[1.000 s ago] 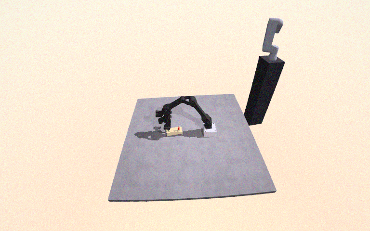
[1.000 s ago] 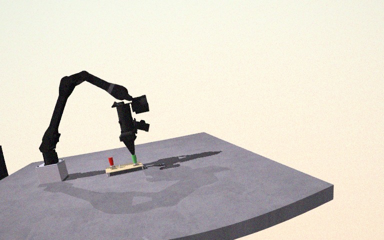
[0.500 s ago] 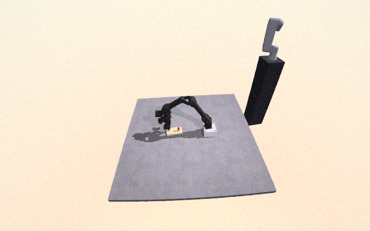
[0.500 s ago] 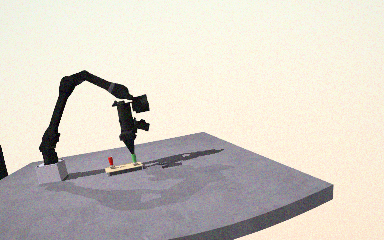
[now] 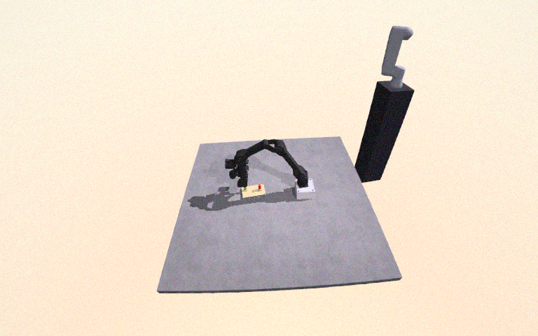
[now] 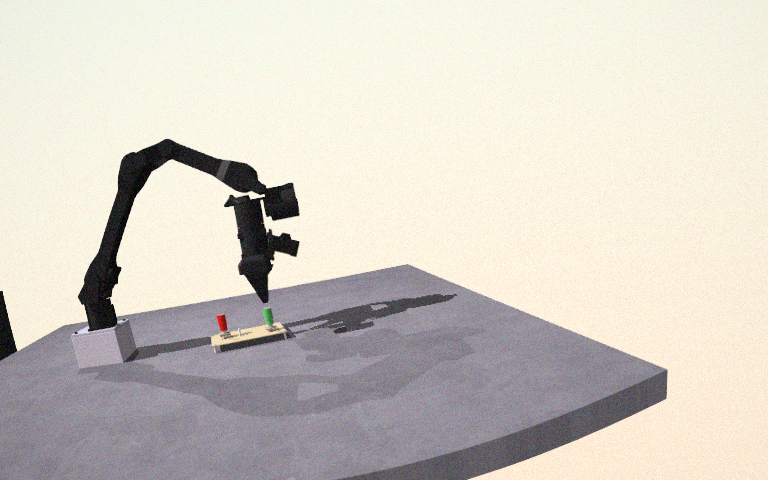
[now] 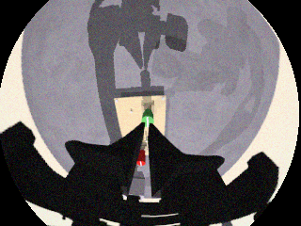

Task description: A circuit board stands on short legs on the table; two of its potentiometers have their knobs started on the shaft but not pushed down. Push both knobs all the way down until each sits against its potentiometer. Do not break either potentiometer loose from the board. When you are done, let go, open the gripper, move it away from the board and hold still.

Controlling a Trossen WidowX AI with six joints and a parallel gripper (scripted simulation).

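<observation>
Now: the green knob 30 mm below my gripper tip. Also, from my gripper tip: red knob (100 mm behind, 20 mm to the left, 20 mm below).
</observation>
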